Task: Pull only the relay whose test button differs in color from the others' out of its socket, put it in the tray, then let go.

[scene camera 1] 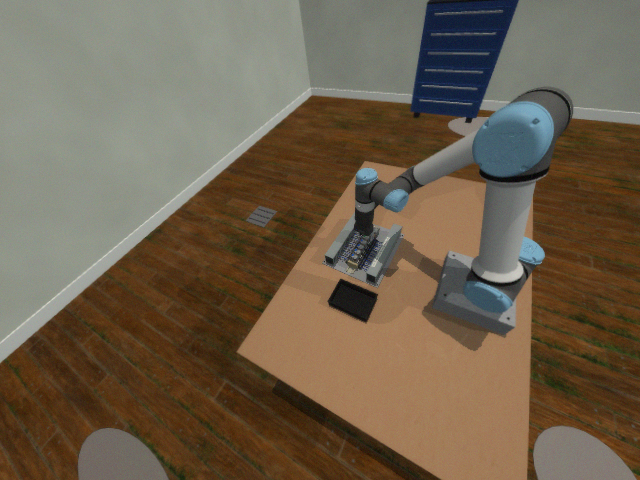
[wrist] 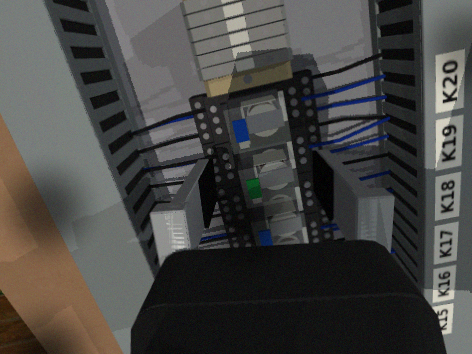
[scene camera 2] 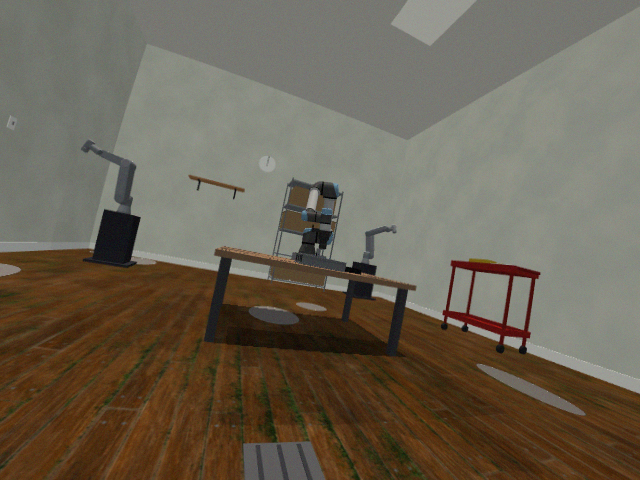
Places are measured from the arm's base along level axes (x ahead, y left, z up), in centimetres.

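Pixels of known places: gripper, fingertip midpoint: (scene camera 1: 365, 237) (wrist: 263, 175); arm's base, link origin: (scene camera 2: 306, 254).
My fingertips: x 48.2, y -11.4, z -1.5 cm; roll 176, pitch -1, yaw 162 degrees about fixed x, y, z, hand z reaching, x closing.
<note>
Ahead of a thing's pixels: the offset from my fingertips to its top centre. "spot": to the spot under its first point. Level surfaces: height alone.
The relay with the green test button @(dx -0.2, dy +0.2, dz +1.1 cm) (wrist: 273, 176) stands upright in its socket, second from the beige end stop in the wrist view. The relay with a blue button @(dx -0.7, dy -2.7, dz +1.1 cm) (wrist: 262, 121) beside the end stop and another blue-button relay @(dx +0.3, dy +3.1, dz +1.1 cm) (wrist: 285, 226) on the other side also sit in sockets. My gripper (wrist: 263, 175) (scene camera 1: 366, 236) is open and empty, pointing down over the relay row. Its fingers stand on either side of the row, around the green-button relay in the wrist view; their exact height above it is hard to tell. The black tray @(spot: dx -2.4, dy +28.6, dz -5.5 cm) (scene camera 1: 353, 300) lies beside the panel.
Grey wire ducts @(dx +9.8, dy +0.3, dz +0.4 cm) (scene camera 1: 339, 246) @(dx -9.5, dy +3.9, dz +0.4 cm) (scene camera 1: 385, 254) (wrist: 400, 100) flank the row, with black and blue wires running to the sockets. Grey terminal blocks @(dx -0.3, dy -7.3, dz -1.2 cm) (wrist: 212, 30) follow the end stop (wrist: 225, 85). Labels such as K20 @(spot: dx -9.4, dy -1.1, dz +0.5 cm) (wrist: 449, 80) line one duct. The robot's base stands across the table @(dz -5.9 cm) (scene camera 1: 392, 361).
</note>
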